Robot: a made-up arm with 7 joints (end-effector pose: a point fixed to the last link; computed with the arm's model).
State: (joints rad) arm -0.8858 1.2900 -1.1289 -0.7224 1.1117 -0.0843 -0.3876
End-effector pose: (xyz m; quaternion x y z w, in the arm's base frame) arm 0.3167 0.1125 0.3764 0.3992 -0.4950 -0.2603 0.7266
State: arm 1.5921 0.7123 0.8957 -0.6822 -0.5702 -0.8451 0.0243
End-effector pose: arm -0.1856 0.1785 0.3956 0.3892 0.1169 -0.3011 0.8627
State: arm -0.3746 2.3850 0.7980 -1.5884 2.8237 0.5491 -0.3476
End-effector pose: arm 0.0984 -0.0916 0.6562 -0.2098 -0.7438 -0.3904 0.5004
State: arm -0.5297 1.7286 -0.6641 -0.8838 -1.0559 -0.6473 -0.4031
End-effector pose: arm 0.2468 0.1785 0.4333 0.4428 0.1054 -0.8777 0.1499
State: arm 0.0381 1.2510 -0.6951 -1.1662 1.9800 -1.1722 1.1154
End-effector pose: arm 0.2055 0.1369 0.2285 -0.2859 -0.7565 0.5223 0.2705
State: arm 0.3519 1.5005 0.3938 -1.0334 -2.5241 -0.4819 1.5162
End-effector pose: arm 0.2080 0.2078 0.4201 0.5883 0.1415 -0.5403 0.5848
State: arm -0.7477 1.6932 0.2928 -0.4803 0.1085 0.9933 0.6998
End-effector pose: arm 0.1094 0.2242 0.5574 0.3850 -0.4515 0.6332 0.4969
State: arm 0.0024 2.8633 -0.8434 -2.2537 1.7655 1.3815 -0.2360
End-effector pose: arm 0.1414 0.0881 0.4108 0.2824 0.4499 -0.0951 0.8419
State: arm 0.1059 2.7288 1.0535 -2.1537 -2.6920 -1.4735 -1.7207
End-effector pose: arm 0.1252 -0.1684 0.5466 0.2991 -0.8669 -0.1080 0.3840
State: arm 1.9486 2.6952 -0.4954 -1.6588 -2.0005 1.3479 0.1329
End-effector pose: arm -0.0284 0.1336 0.2715 -0.0741 0.2658 0.9087 0.3131
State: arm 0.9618 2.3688 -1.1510 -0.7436 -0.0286 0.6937 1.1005
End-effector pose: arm 0.1004 0.2634 0.4602 0.7964 0.3395 -0.3648 0.3426
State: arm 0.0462 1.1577 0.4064 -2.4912 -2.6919 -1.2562 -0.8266
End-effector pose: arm 0.1744 0.0015 0.4565 -0.3458 -0.5371 0.5673 0.5198
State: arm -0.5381 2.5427 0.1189 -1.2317 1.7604 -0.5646 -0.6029
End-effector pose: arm 0.1276 -0.0110 0.6945 -0.5180 0.8243 0.2285 0.0042
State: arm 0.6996 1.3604 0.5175 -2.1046 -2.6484 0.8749 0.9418
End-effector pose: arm 0.1668 0.0259 0.3980 -0.7733 0.3300 0.4663 0.2751
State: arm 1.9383 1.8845 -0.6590 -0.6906 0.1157 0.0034 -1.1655
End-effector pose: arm -0.1360 0.2440 0.4294 -0.3330 0.6077 -0.7171 0.0746
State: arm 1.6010 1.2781 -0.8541 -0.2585 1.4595 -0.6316 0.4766
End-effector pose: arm -0.2114 0.1970 0.4228 0.5574 0.1611 0.0611 0.8122
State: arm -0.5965 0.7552 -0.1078 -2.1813 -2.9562 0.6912 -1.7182
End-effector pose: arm 0.1880 -0.0605 0.5126 -0.6594 -0.6661 -0.3286 0.1165
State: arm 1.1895 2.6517 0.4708 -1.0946 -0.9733 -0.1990 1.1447
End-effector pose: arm 0.3100 0.0617 0.3759 0.4436 -0.0485 -0.7864 0.4271
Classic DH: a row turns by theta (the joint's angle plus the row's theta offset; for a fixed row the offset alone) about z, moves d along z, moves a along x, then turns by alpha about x. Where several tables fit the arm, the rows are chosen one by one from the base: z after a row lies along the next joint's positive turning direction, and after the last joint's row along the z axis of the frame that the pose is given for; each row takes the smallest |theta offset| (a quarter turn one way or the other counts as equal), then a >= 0, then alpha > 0; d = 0 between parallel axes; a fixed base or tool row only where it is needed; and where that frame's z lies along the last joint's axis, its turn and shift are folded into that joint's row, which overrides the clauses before.
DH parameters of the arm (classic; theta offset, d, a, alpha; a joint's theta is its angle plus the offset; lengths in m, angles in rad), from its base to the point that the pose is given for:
base (fixed): 0 0.4384 0.025 -1.2217
joint 1: 1.5708 -0.0558 0.0014 1.5708
joint 2: 1.2217 0.016 -0.015 -1.5708
joint 3: -1.5708 -0.144 0.03 -1.5708
joint 4: 0 0.022 0.003 1.5708
joint 5: 0 -0.161 0 -1.5708
joint 6: 0 -0.006 -0.015 1.5708
joint 7: 0.6435 0 0.02 0
tool (fixed): -0.6435 -0.029 0 0

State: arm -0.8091 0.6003 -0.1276 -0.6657 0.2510 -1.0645 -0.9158
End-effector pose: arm 0.3336 0.0081 0.3903 0.5140 -0.7951 -0.2641 0.1841
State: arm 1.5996 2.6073 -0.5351 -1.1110 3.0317 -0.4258 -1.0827
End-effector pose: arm 0.1052 0.2361 0.3081 0.6008 0.0358 -0.2561 0.7564
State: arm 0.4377 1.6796 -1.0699 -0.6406 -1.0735 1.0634 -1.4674
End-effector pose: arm 0.0455 0.2658 0.3296 -0.0238 -0.7719 0.4625 0.4356
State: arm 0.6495 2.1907 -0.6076 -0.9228 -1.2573 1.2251 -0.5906
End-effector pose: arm 0.1644 0.2358 0.4092 -0.5135 -0.6314 0.4273 0.3939
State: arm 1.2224 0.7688 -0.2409 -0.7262 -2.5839 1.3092 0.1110
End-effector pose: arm -0.1371 0.1085 0.2078 -0.3925 -0.2259 0.8902 0.0499
